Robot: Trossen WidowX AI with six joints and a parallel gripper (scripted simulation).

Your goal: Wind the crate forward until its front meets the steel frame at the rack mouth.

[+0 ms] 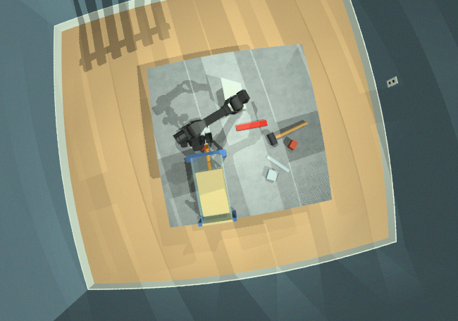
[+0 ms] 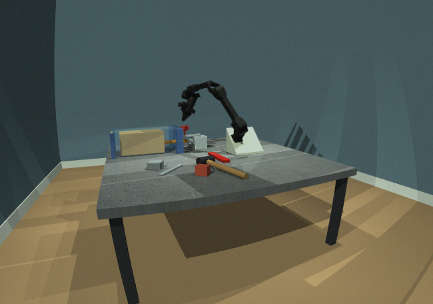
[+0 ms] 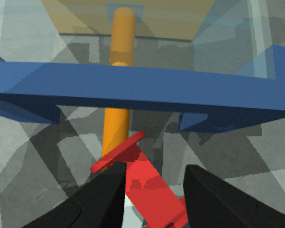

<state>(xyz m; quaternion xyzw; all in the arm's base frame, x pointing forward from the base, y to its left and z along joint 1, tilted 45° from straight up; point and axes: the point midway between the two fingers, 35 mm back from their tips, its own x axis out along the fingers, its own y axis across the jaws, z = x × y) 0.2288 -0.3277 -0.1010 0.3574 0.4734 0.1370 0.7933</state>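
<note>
My gripper tip is 70 mm above the red spool-shaped handle grip and 10 mm past it. Round my gripper tip: clear-panelled cubby 290 mm ahead, 80 mm below, 10 mm to the right; then winch handle 100 mm below, 50 mm behind, 10 mm to the left; then grey winch 170 mm below, 120 mm behind, 30 mm to the left.
</note>
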